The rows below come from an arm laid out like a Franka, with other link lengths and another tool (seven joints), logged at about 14 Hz.
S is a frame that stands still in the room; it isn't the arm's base.
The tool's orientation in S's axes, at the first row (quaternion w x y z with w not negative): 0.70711, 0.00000, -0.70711, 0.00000
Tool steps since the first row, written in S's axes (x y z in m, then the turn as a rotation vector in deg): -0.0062, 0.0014, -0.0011, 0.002, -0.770, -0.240; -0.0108, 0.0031, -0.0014, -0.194, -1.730, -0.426; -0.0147, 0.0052, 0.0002, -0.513, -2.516, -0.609; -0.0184, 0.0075, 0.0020, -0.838, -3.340, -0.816; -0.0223, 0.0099, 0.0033, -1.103, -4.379, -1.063
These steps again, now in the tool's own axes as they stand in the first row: -0.0011, 0.0014, 0.0062, -0.240, -0.770, -0.002; -0.0014, 0.0031, 0.0108, -0.426, -1.730, 0.194; 0.0002, 0.0052, 0.0147, -0.609, -2.516, 0.513; 0.0020, 0.0075, 0.0184, -0.816, -3.340, 0.838; 0.0033, 0.0099, 0.0223, -1.063, -4.379, 1.103
